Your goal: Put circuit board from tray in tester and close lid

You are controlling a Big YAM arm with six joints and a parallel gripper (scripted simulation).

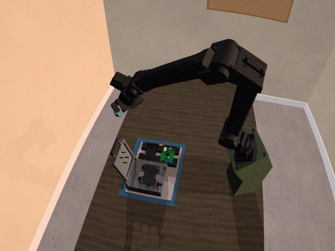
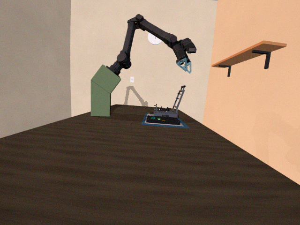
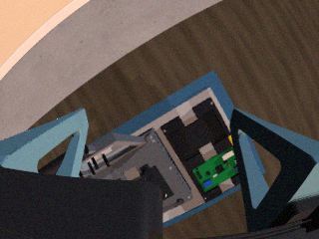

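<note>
Now: the green circuit board 190 mm behind my hand, 60 mm to the right of it and 340 mm below it. Round my hand: black latch hook (230 mm behind, 160 mm to the left, 270 mm below); then tester lid (40 mm behind, 140 mm to the left, 180 mm below).
</note>
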